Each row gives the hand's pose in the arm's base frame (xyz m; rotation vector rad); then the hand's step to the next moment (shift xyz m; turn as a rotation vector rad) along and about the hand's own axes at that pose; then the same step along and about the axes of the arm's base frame.
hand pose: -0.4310 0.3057 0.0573 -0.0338 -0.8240 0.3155
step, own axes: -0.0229 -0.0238 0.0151 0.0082 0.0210 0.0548
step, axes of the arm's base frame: -0.0193 -0.0307 -0.0025 -0.0401 0.0173 0.0400
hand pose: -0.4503 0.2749 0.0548 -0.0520 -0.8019 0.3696
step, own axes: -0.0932 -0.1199 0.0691 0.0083 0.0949 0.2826
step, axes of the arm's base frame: -0.0718 -0.1505 0.0058 -0.2243 0.0652 0.1854
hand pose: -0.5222 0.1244 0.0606 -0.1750 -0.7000 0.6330
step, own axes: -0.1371 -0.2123 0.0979 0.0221 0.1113 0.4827
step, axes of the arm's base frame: -0.0414 -0.2572 0.0747 -0.3539 0.0754 0.3390
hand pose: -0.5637 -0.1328 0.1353 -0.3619 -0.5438 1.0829
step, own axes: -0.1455 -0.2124 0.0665 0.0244 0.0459 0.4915
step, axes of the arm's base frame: 0.0643 -0.2217 0.1319 -0.3104 0.0495 0.3814
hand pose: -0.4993 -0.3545 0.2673 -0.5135 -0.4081 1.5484
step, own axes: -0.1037 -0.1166 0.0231 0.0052 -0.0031 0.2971
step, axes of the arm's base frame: 0.0851 -0.0969 0.0909 -0.1619 0.0218 0.2482
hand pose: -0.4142 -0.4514 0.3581 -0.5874 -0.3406 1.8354
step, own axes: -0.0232 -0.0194 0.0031 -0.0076 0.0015 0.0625
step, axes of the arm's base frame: 0.0196 -0.0152 0.0176 -0.0336 -0.0043 0.0531
